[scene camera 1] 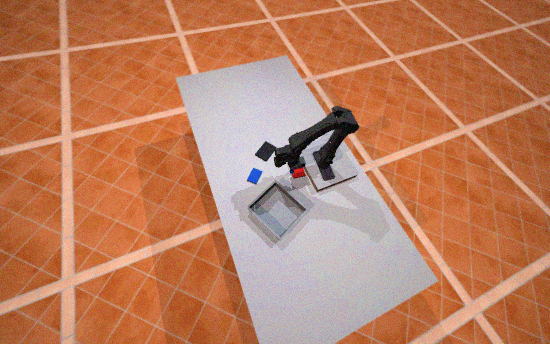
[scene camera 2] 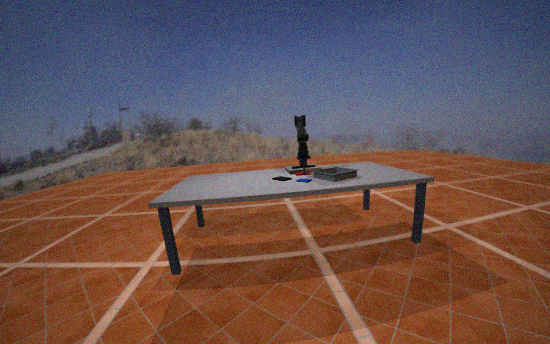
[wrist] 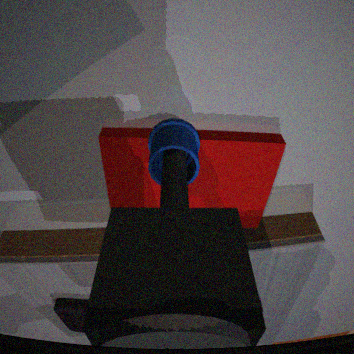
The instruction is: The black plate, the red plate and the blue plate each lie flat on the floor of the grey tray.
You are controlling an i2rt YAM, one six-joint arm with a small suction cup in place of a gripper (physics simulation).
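Places are measured from the arm's base along level axes (x ahead, y left, z up), in metres.
Pixels of known places: hand, its tool point: (scene camera 1: pixel 291 172) (scene camera 2: pixel 304 174) (wrist: pixel 174 133); arm's base, origin of its link: (scene camera 1: pixel 323 165).
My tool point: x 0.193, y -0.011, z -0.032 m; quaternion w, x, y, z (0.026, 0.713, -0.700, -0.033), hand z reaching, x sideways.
Ahead of a thing's pixels: the offset from my tool point to its top centre. Level surfaces: height alone.
My suction cup (wrist: pixel 173 149) (scene camera 1: pixel 293 169) sits on the red plate {dz +0.011, dx -0.035, dy -0.011 m} (wrist: pixel 239 172) (scene camera 1: pixel 299 173) (scene camera 2: pixel 301 173) near its far edge. It holds the plate a little above the table, beside the arm's base board. The black plate {dz +0.009, dx +0.118, dy -0.176 m} (scene camera 1: pixel 265 151) (scene camera 2: pixel 282 178) lies flat on the table left of the arm. The blue plate {dz +0.010, dx +0.223, dy -0.024 m} (scene camera 1: pixel 254 175) (scene camera 2: pixel 304 180) lies flat on the table in front of the black one. The grey tray {dz +0.050, dx +0.150, dy +0.211 m} (scene camera 1: pixel 263 194) (scene camera 2: pixel 335 176) stands in front of the arm with nothing in it.
The arm's base stands on a thin board (scene camera 1: pixel 343 170) with a brown edge (wrist: pixel 53 242); the red plate's near corner overlaps that edge in the wrist view. The grey table {dz +0.000 m} (scene camera 1: pixel 239 102) (scene camera 2: pixel 222 188) stands on an orange tiled floor.
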